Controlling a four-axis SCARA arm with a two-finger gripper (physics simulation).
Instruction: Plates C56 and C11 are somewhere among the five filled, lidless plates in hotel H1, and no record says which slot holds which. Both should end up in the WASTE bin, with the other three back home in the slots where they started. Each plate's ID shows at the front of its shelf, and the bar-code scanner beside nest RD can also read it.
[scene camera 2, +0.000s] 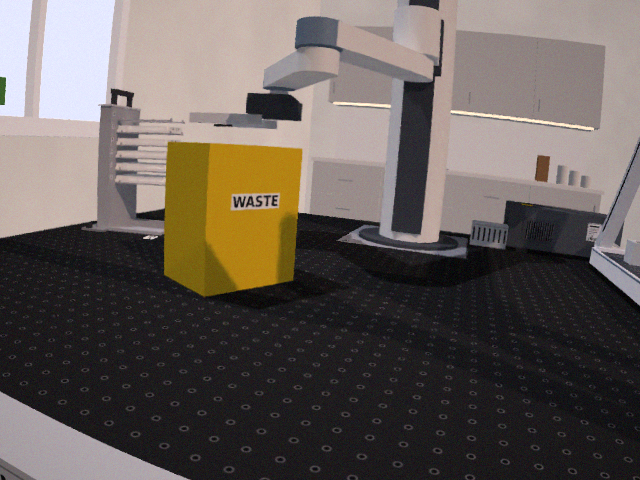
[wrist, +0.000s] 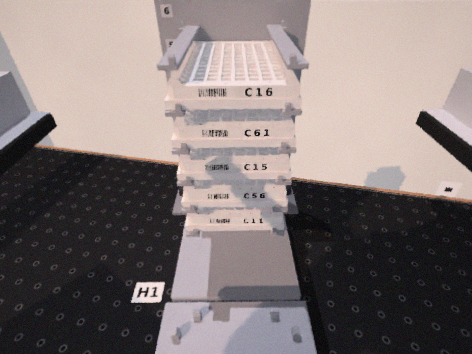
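Where they show: gripper, fingertip midpoint: (scene camera 2: 203, 119) (wrist: 235, 98); arm's base, origin of the base link: (scene camera 2: 408, 244).
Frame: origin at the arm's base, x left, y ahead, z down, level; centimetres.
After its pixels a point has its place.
In the wrist view, hotel H1 (scene camera 2: 105, 170) {x -61.5, y 38.8, z -14.7 cm} (wrist: 232, 20) {x -62.2, y 31.9, z -26.4 cm} faces me with its plates stacked. From top to bottom their fronts read C16 (wrist: 235, 92) {x -49.9, y 28.8, z -24.3 cm}, C61 (wrist: 236, 133) {x -49.9, y 28.7, z -21.5 cm}, C15 (wrist: 236, 168) {x -49.9, y 28.7, z -18.6 cm}, C56 (wrist: 236, 196) {x -49.9, y 28.7, z -15.8 cm} and, lowest, C11 (wrist: 236, 221) {x -49.9, y 28.8, z -13.0 cm}. The wells of C16 show from above. My gripper (scene camera 2: 202, 118) {x -43.4, y 27.2, z -26.5 cm} (wrist: 235, 98) {x -43.4, y 27.2, z -26.5 cm} is open and empty, its fingers wide on either side of the stack in the wrist view and apart from it. In the scene view it hangs above the yellow WASTE bin (scene camera 2: 253, 242) {x -14.7, y 57.6, z -7.9 cm}, pointing toward H1. The bin's inside is hidden.
An H1 label (wrist: 148, 292) {x -48.2, y 38.5, z -1.3 cm} lies left of the hotel's base. Two empty rails (wrist: 181, 47) {x -52.6, y 33.1, z -26.1 cm} (wrist: 287, 47) {x -53.9, y 26.1, z -26.1 cm} stick out above C16. The arm's column (scene camera 2: 413, 155) {x 0.0, y 7.7, z -22.1 cm} stands behind and right of the bin. A dark box (scene camera 2: 553, 229) {x 36.6, y -3.4, z -8.1 cm} stands at the right. Nest RD cannot be made out.
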